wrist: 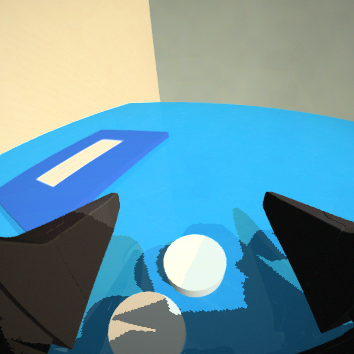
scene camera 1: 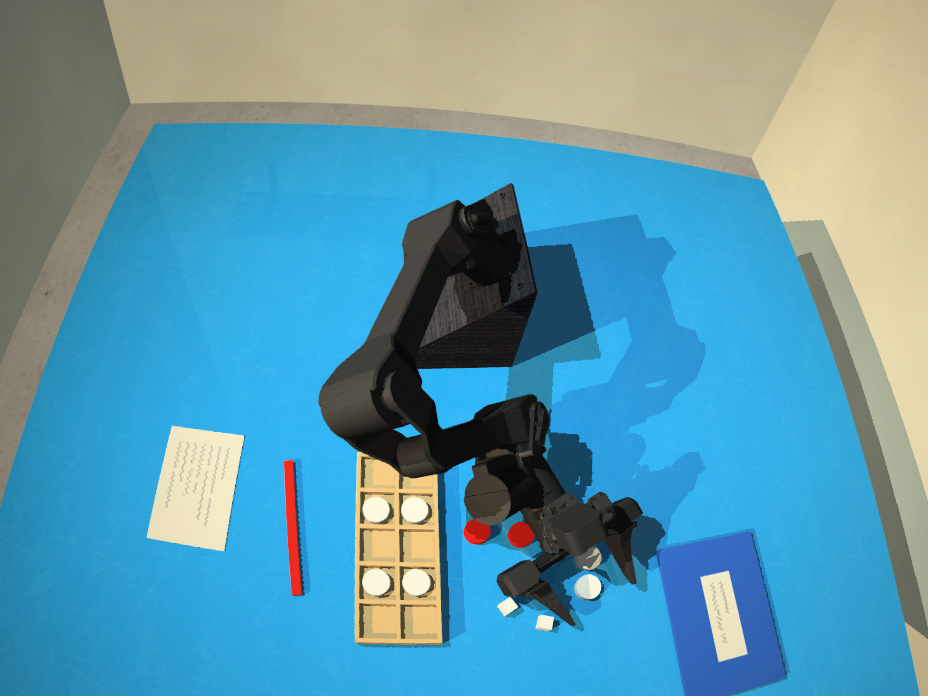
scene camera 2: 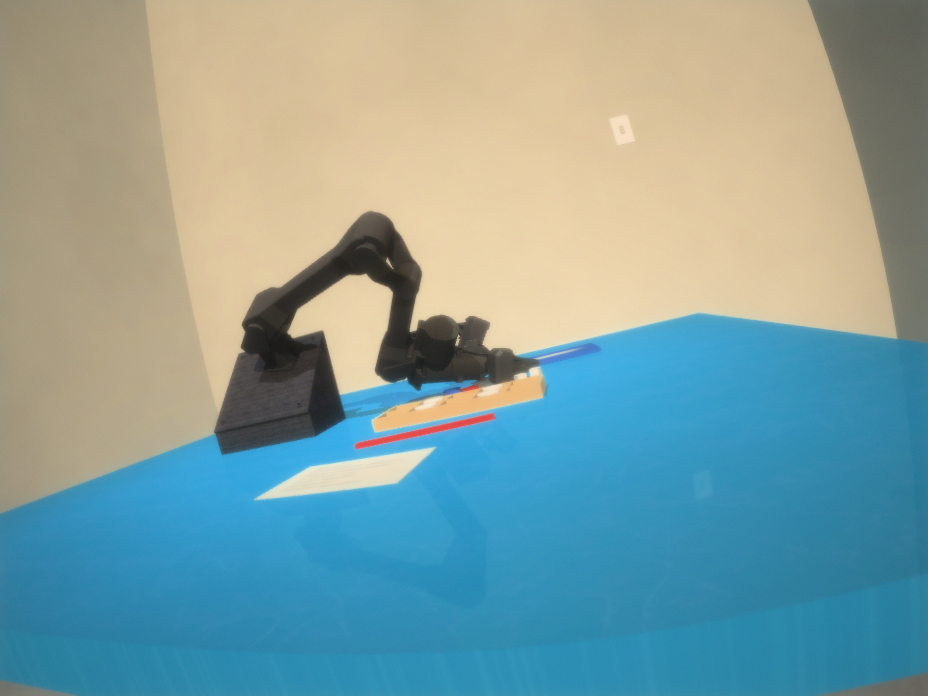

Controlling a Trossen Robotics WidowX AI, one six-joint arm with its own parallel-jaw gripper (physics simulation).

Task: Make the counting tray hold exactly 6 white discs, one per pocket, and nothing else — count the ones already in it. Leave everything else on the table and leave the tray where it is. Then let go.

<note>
The table carries a red stick [scene camera 1: 294, 563]. I also see my gripper [scene camera 1: 604, 604] and a wooden counting tray [scene camera 1: 395, 546].
The wooden counting tray is seen too in scene camera 2 [scene camera 2: 531, 388]. My gripper shows as well in the wrist view [wrist: 193, 199] and in scene camera 2 [scene camera 2: 528, 360]. The wrist view misses the wooden counting tray: it is out of frame. The wrist view does not show the red stick: it is out of frame.
</note>
